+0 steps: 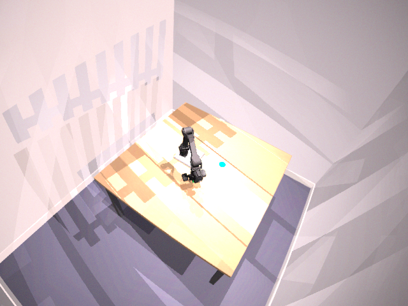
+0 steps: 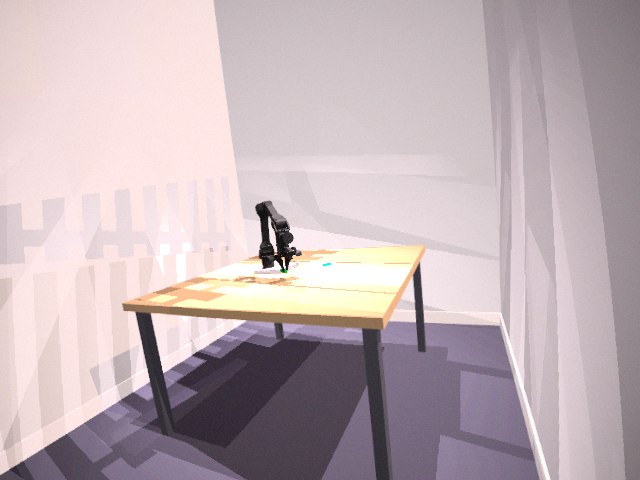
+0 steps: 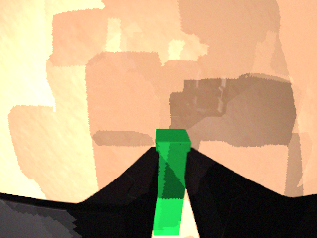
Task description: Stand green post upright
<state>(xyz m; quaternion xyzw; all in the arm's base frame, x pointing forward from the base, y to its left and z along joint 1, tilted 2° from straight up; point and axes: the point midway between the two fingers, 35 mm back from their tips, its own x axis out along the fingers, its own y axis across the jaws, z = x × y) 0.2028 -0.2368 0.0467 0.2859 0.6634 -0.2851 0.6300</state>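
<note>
My gripper tip is 15 cm short of the cyan circle, 30 cm to the right of it and 4 cm above it. Round my gripper tip: green post (1 cm behind, 2 cm to the left).
</note>
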